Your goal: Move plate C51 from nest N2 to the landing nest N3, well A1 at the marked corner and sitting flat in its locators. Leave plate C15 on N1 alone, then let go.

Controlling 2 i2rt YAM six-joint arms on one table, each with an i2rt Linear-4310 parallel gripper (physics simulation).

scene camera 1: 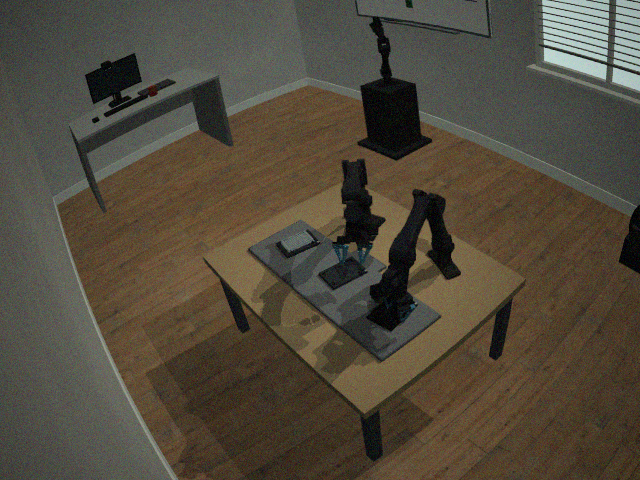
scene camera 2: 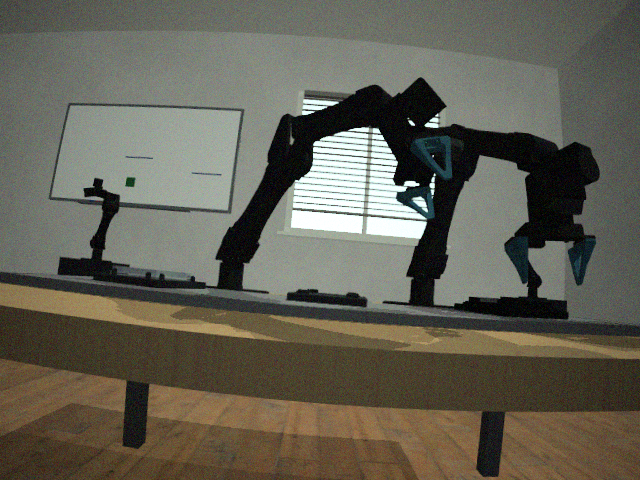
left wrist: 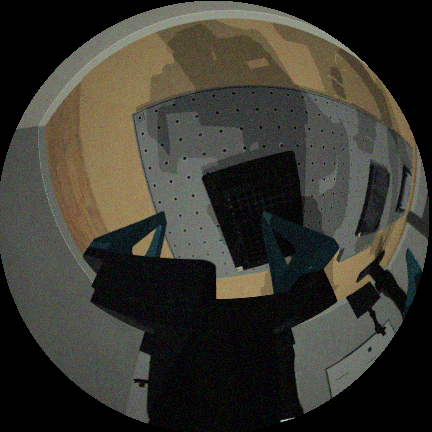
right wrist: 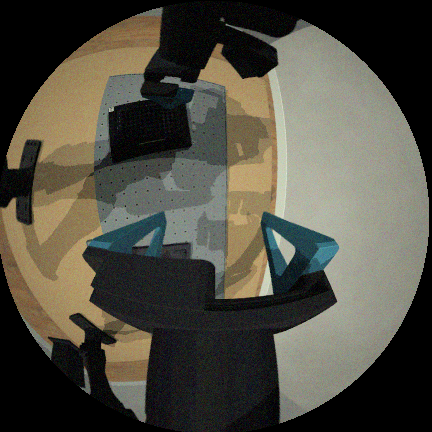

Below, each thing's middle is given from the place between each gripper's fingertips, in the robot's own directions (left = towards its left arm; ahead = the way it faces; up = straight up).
Scene:
Now: the nest locator (scene camera 2: 310,295) 60 mm behind my left hand, 370 mm to the right of it and 50 mm below it.
My right gripper is now 170 mm above the nest locator, 160 mm to the left of it and 70 mm past it.

